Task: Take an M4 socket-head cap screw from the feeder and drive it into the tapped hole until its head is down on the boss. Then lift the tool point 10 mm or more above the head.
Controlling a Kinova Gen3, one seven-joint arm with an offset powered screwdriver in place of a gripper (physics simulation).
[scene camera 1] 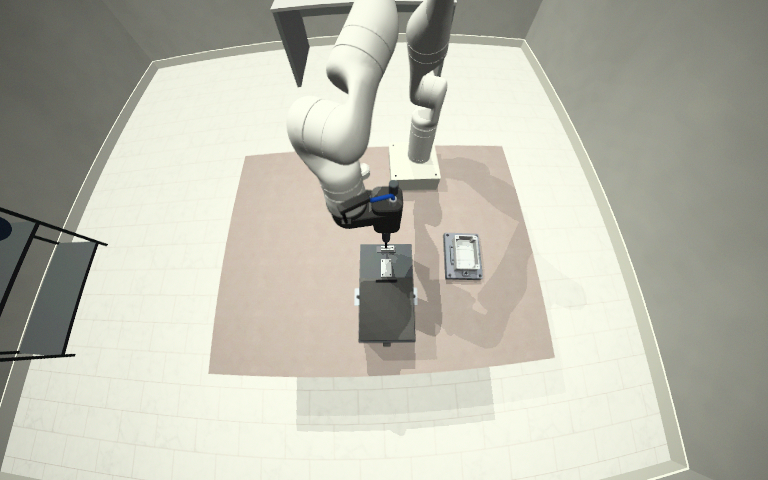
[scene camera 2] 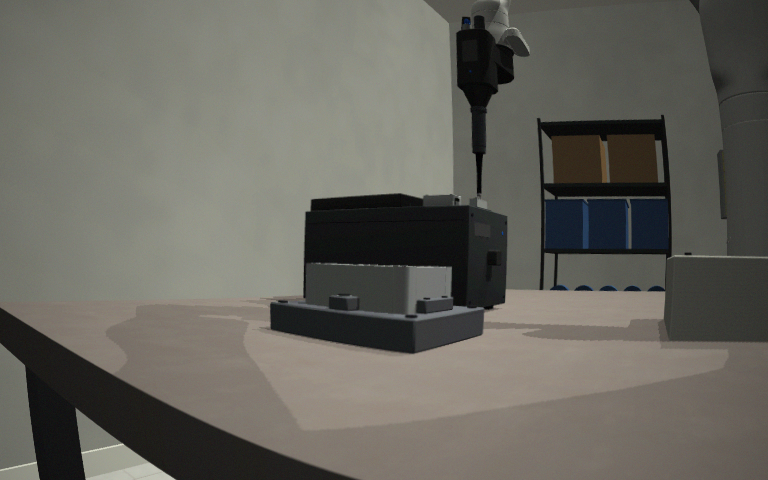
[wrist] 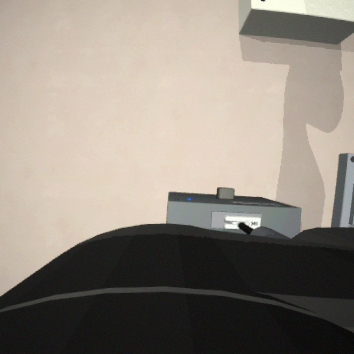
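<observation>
Dark screw feeder (scene camera 2: 410, 242), visible.
</observation>
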